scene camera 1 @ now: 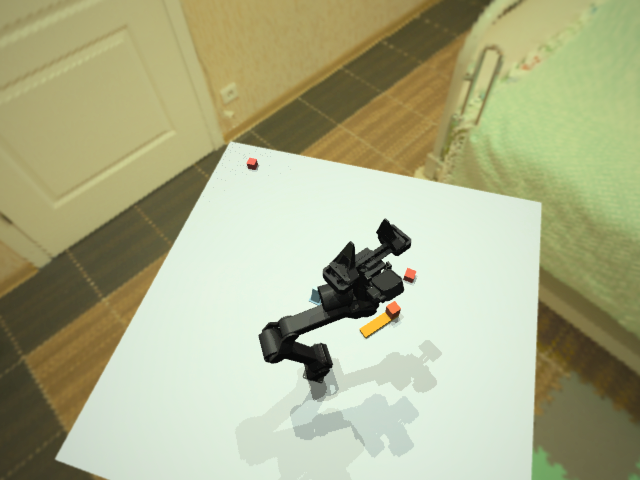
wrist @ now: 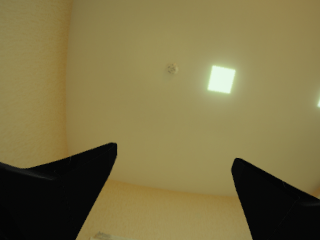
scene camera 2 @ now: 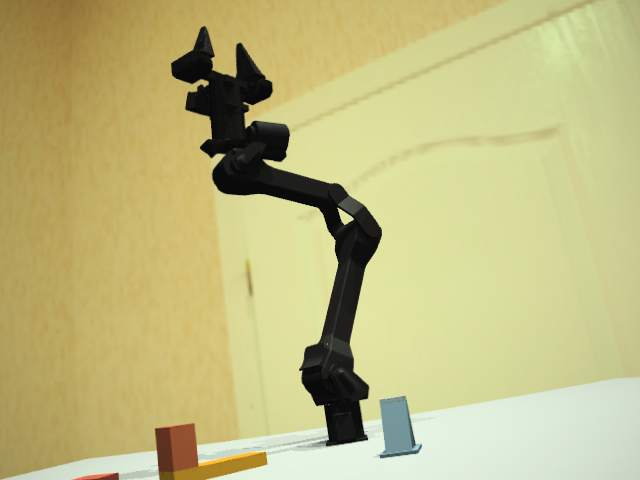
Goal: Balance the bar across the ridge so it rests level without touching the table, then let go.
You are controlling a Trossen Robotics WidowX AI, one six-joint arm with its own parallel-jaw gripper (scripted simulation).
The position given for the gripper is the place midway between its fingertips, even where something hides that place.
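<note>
Gripper (scene camera 2: 221,35), (scene camera 1: 369,230), (wrist: 175,157): open, holding nothing.
</note>
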